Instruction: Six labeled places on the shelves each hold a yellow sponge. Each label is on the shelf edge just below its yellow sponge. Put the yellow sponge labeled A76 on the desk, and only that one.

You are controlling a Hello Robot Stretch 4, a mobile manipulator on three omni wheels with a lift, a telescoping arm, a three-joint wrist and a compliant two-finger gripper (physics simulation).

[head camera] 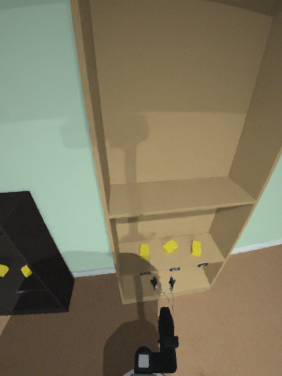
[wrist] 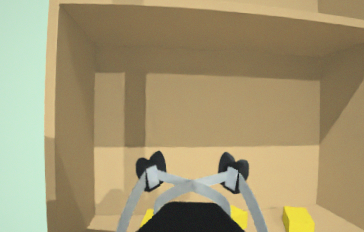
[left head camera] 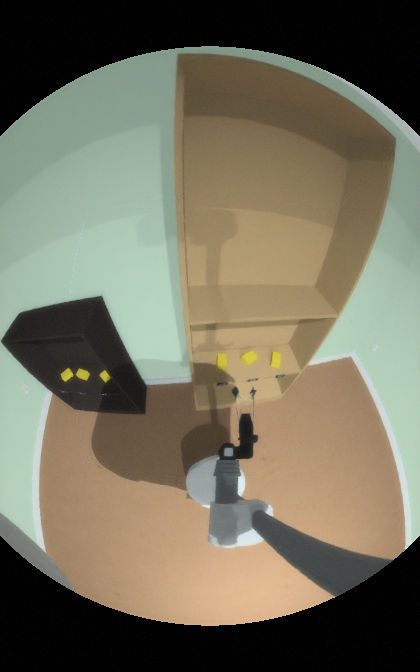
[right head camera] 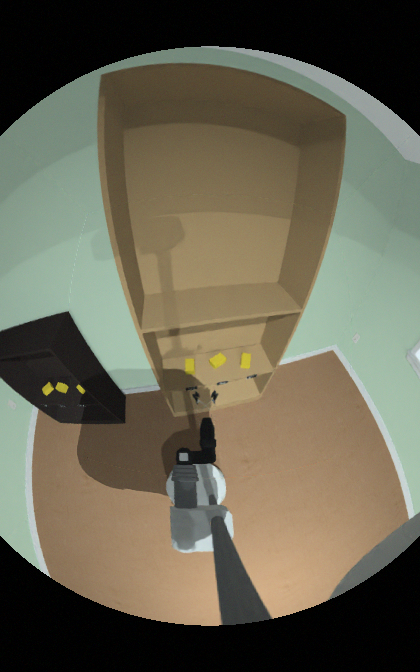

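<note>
The A76 yellow sponge (head camera: 144,251) (left head camera: 222,361) (right head camera: 189,366) (wrist: 147,219) is the leftmost of three on the low shelf of the tan bookcase (head camera: 181,194); in the wrist view it is mostly hidden behind the gripper body. The label (head camera: 145,273) below it is too small to read. My gripper (head camera: 163,284) (left head camera: 244,392) (right head camera: 205,397) (wrist: 192,164) is open and empty. It is at the front of the bookcase, between the left and middle sponges sideways, its fingertips higher than the sponges in the wrist view. The desk does not show.
The middle sponge (head camera: 170,246) (wrist: 239,217) and right sponge (head camera: 196,248) (wrist: 298,219) lie on the same shelf. The bookcase's left side panel (wrist: 51,100) and the shelf board above (wrist: 200,11) bound the bay. A black bookcase (head camera: 50,260) (left head camera: 120,370) with three more sponges stands left.
</note>
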